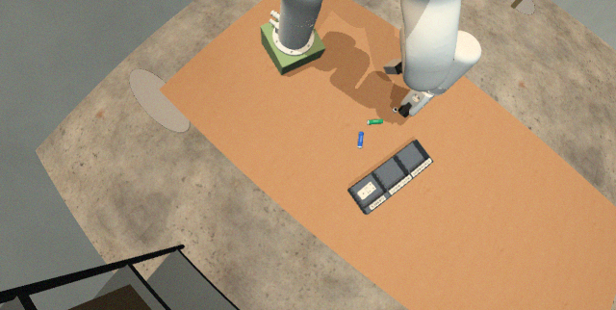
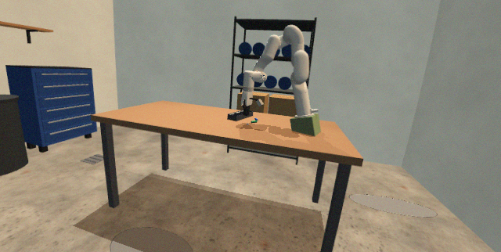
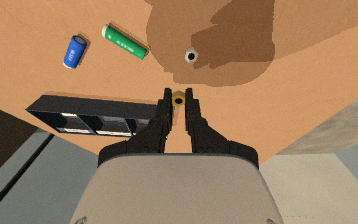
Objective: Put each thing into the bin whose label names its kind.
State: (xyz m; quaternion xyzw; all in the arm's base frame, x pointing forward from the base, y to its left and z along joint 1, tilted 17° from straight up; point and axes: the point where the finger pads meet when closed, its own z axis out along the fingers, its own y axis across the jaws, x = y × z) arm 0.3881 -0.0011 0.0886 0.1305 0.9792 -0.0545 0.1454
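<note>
The dark three-part bin is 18 cm to the right of my hand, 6 cm below it and 6 cm ahead of it. From my hand the other things lie so: green battery: 8 cm below, 6 cm behind, 5 cm to the right; brass nut: 2 cm below; metal nut: 8 cm below, 2 cm to the left, 2 cm behind.
</note>
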